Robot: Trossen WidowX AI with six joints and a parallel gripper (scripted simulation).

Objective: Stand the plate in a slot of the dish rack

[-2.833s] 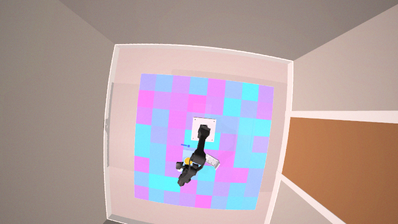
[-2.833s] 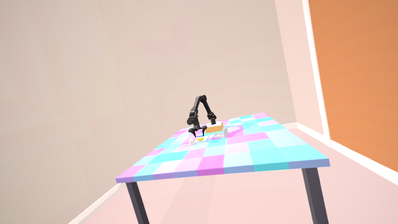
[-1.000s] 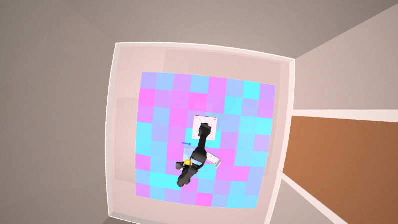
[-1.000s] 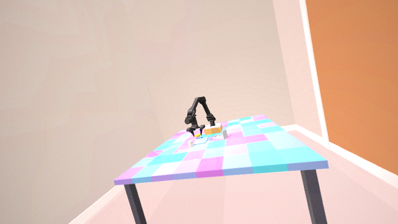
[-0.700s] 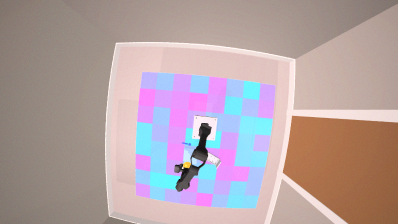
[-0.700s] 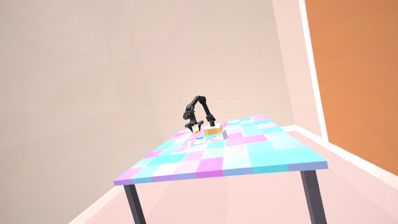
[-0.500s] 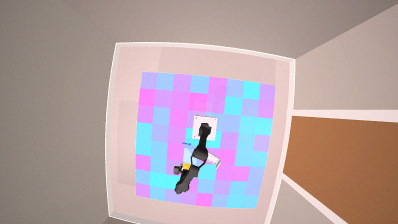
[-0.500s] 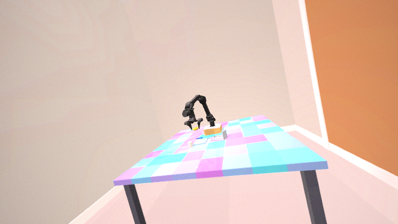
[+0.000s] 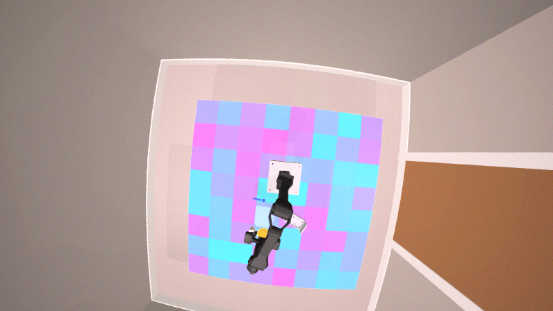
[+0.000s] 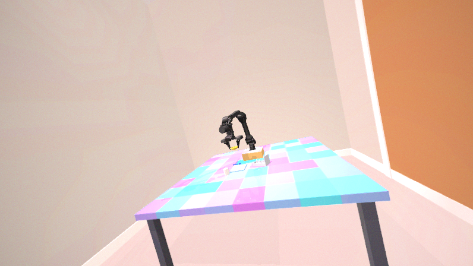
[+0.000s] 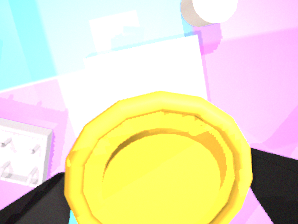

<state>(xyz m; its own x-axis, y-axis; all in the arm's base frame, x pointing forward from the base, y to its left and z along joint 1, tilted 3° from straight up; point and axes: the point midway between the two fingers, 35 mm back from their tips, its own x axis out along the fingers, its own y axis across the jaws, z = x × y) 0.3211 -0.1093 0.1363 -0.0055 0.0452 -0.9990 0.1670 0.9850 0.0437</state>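
Right now the dish rack is 2 cm behind my gripper tip, 19 cm to the left of it and 16 cm below it. The rest, counted from my gripper tip: yellow plate: 1 cm above; small white cup: 7 cm ahead, 9 cm to the right, 16 cm below; blue spoon: 14 cm behind, 5 cm to the right, 18 cm below.
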